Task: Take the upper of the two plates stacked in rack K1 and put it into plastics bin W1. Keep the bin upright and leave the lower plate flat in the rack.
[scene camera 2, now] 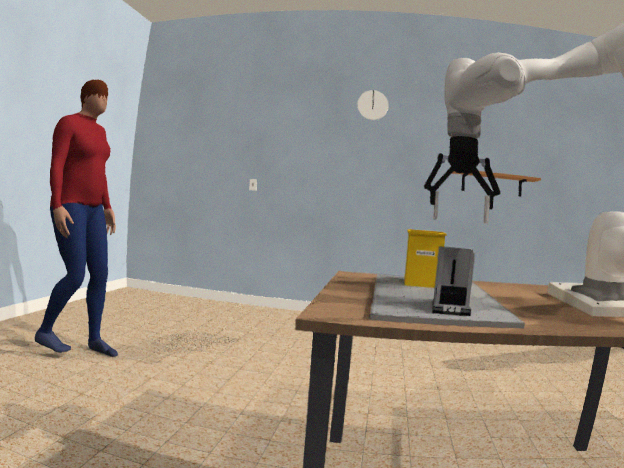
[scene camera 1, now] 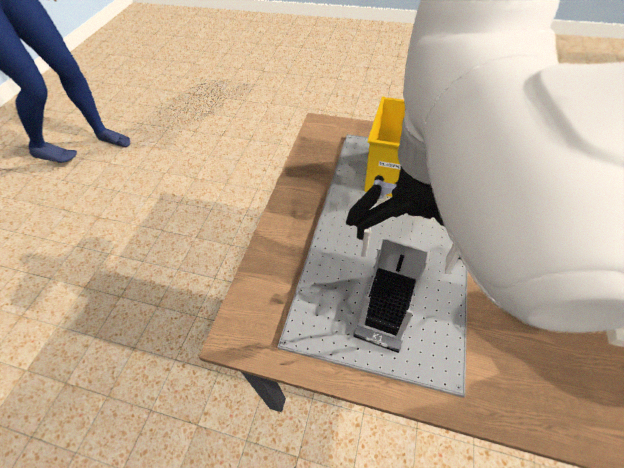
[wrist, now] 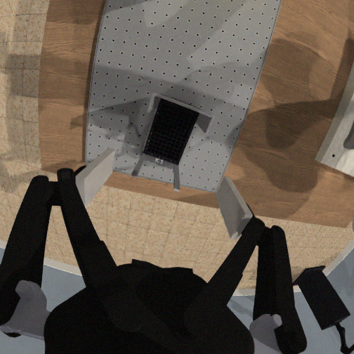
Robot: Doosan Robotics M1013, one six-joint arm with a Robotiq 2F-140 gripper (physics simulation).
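Where they show: gripper, fingertip midpoint: (scene camera 2: 460, 221) (scene camera 1: 405, 257); arm's base, origin of the base link: (scene camera 2: 604, 295).
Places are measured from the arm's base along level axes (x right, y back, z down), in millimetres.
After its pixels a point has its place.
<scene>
Rack K1 (scene camera 1: 414, 257) @[y -563, x -79, z -98 mm] (scene camera 2: 464, 266) @[y -557, x -81, z -79 mm] (wrist: 204, 121) stands upright on the pegboard, a grey holder with a tall slotted back. A black gridded plate (scene camera 1: 391, 302) @[y -597, x -146, z -22 mm] (scene camera 2: 453, 295) @[y -614, x -198, z -18 mm] (wrist: 171, 131) lies flat in it; I cannot make out the lower plate separately. Plastics bin W1 (scene camera 1: 378, 154) @[y -647, x 197, z -115 mm] (scene camera 2: 420, 266) @[y -625, x 194, z -42 mm], yellow and open-topped, stands upright behind the rack; the arm hides part of it in scene view 1, and it does not show in the wrist view. My gripper (scene camera 1: 407, 251) @[y -598, x -147, z -200 mm] (scene camera 2: 460, 209) @[y -598, x -147, z -200 mm] (wrist: 167, 174) is open and empty, pointing down, well above the rack and bin.
The grey pegboard (scene camera 1: 438, 352) @[y -495, x -222, z 25 mm] (scene camera 2: 393, 302) @[y -749, x -100, z 25 mm] (wrist: 230, 65) lies on the wooden table (scene camera 1: 241, 312) @[y -923, x -185, z 38 mm] (scene camera 2: 327, 307) @[y -920, x -150, z 38 mm] (wrist: 65, 100). The arm's base (scene camera 2: 604, 251) @[y -73, x -71, z -147 mm] is at the right. A person (scene camera 1: 75, 95) (scene camera 2: 83, 161) stands on the floor left of the table. A wall shelf (scene camera 2: 514, 176) is behind.
</scene>
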